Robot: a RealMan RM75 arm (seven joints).
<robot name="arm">
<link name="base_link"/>
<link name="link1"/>
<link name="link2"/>
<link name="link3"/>
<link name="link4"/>
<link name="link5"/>
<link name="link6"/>
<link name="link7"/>
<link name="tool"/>
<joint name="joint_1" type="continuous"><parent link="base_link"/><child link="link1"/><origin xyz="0 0 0.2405"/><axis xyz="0 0 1"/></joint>
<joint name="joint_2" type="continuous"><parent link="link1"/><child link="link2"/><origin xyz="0 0 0" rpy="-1.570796 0 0"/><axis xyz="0 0 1"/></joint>
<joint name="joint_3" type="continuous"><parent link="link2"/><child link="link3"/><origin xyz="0 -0.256 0" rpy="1.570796 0 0"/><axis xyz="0 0 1"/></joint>
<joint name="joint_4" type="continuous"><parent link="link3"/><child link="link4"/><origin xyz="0 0 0" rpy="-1.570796 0 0"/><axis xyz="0 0 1"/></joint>
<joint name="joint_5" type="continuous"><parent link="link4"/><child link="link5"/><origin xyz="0 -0.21 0" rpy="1.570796 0 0"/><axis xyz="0 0 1"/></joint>
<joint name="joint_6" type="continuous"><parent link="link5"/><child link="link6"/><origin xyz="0 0 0" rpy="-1.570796 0 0"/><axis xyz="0 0 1"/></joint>
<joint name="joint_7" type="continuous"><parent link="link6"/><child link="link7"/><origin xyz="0 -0.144 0" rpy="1.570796 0 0"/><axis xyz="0 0 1"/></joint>
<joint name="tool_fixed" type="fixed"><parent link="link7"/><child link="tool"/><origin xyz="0 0 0"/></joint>
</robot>
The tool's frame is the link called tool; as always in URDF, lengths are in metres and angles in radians. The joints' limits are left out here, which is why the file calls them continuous.
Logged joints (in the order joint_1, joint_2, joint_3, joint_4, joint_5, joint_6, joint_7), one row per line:
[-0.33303, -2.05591, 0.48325, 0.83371, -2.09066, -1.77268, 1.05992]
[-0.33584, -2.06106, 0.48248, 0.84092, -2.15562, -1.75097, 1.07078]
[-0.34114, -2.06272, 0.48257, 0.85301, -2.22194, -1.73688, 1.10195]
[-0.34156, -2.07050, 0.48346, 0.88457, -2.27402, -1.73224, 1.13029]
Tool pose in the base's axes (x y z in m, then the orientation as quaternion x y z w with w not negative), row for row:
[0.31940, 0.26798, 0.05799, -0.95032, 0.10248, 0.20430, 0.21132]
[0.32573, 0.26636, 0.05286, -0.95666, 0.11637, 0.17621, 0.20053]
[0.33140, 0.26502, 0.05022, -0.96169, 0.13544, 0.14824, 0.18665]
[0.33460, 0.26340, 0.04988, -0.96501, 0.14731, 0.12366, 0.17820]
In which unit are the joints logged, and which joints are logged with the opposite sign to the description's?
The joints are logged in radians. Opposite sign: joint_1, joint_2, joint_3, joint_4.
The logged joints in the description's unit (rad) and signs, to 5 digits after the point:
[0.33303, 2.05591, -0.48325, -0.83371, -2.09066, -1.77268, 1.05992]
[0.33584, 2.06106, -0.48248, -0.84092, -2.15562, -1.75097, 1.07078]
[0.34114, 2.06272, -0.48257, -0.85301, -2.22194, -1.73688, 1.10195]
[0.34156, 2.07050, -0.48346, -0.88457, -2.27402, -1.73224, 1.13029]

